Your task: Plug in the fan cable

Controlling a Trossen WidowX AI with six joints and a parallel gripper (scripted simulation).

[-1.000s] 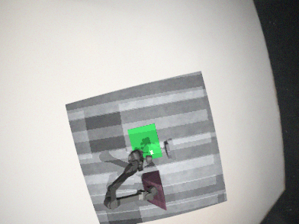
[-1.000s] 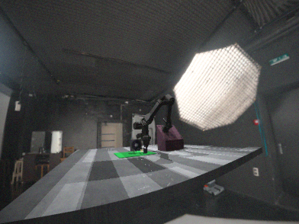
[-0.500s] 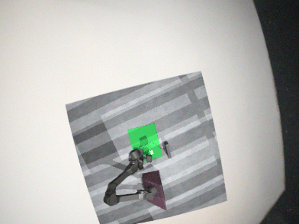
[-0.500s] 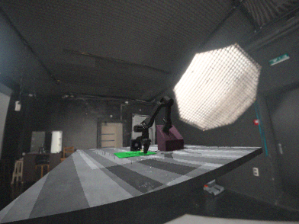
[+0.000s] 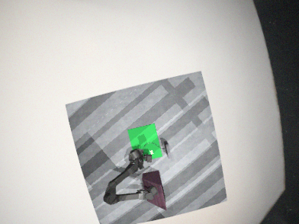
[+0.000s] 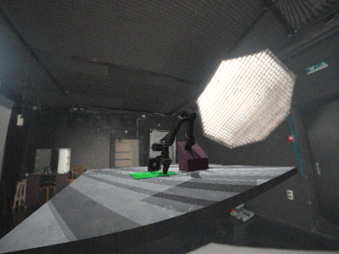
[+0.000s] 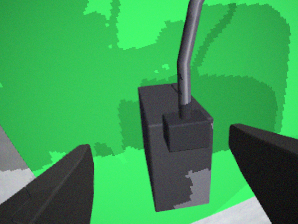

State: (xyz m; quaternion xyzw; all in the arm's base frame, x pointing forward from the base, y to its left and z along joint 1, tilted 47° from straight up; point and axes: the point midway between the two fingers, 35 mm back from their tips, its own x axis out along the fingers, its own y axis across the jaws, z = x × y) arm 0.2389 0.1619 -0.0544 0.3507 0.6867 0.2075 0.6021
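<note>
Right now my gripper tip is 10 cm to the left of the white four-pin header and 2 cm above it. From my gripper tip the other things lie so: black fan: 23 cm to the right, 4 cm above, 2 cm ahead; then green board: 9 cm ahead, 5 cm to the right, 3 cm below; then fan cable plug: 1 cm ahead, 1 cm above.
</note>
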